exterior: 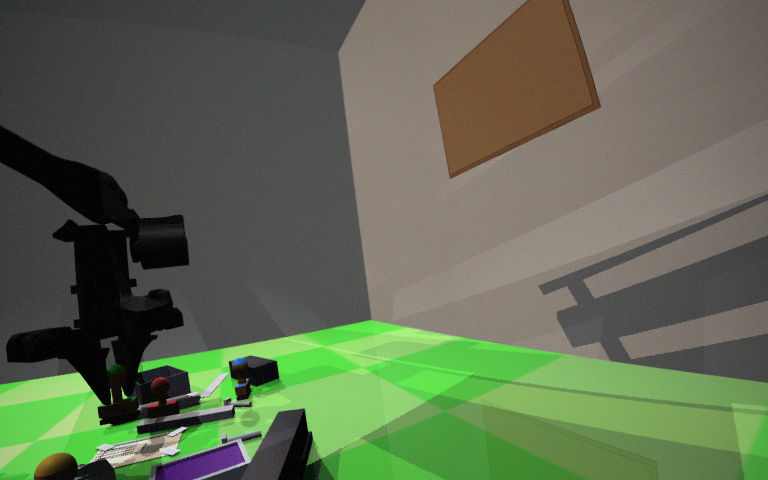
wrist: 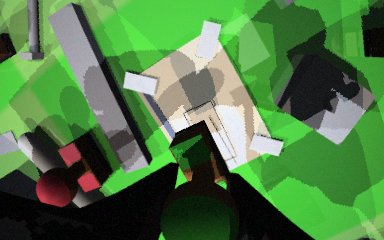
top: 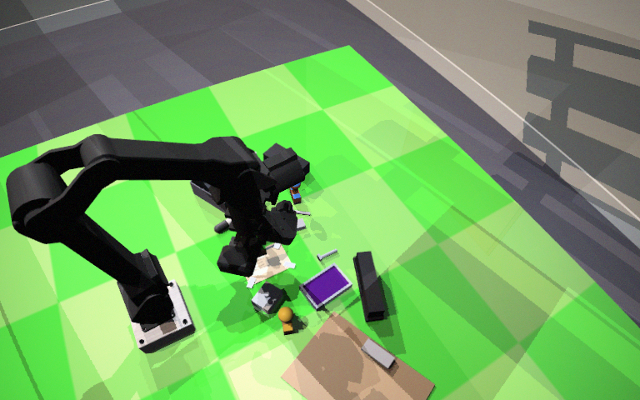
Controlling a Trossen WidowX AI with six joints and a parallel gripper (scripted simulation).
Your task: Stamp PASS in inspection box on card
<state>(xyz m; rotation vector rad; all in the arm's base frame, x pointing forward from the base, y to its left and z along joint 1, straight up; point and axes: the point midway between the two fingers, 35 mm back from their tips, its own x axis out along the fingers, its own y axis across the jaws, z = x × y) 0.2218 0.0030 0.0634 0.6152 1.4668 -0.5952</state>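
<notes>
The taped card is 1 cm ahead of my gripper tip, 1 cm to the right of it and 7 cm below it. Round my gripper tip: green-knobbed PASS stamp: right at my gripper tip; then grey block: 2 cm behind, 8 cm to the right, 5 cm below; then grey bar: 7 cm ahead, 5 cm to the left, 6 cm below.
</notes>
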